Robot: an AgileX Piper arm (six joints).
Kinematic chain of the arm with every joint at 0, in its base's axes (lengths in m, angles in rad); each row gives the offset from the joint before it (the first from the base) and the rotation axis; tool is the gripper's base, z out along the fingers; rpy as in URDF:
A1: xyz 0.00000 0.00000 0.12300 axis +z
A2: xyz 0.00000 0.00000 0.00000 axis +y
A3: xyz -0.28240 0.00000 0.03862 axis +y
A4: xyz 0.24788 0.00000 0.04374 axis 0.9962 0 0.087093
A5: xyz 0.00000 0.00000 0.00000 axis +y
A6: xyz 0.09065 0.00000 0.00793 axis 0.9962 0 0.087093
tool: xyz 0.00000 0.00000 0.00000 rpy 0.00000 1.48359 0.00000
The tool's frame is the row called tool.
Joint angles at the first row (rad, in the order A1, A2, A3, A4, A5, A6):
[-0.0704 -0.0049 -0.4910 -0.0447 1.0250 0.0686]
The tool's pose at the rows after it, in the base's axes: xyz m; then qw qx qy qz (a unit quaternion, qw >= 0):
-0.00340 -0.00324 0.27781 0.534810 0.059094 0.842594 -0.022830
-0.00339 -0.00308 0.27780 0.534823 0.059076 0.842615 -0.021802
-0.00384 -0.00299 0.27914 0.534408 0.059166 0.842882 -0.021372
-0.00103 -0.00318 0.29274 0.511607 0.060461 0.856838 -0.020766
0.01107 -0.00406 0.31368 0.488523 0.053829 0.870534 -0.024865
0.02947 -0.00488 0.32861 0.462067 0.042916 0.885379 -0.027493
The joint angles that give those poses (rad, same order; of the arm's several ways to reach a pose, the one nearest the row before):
[-0.0705 -0.0049 -0.4910 -0.0447 1.0250 0.0686]
[-0.0705 -0.0049 -0.4910 -0.0426 1.0250 0.0686]
[-0.0705 -0.0022 -0.4970 -0.0417 1.0293 0.0686]
[-0.0705 0.0689 -0.5579 -0.0406 1.0726 0.0686]
[-0.0705 0.1877 -0.6391 -0.0406 1.0878 0.0517]
[-0.0704 0.3087 -0.7002 -0.0347 1.0876 0.0265]

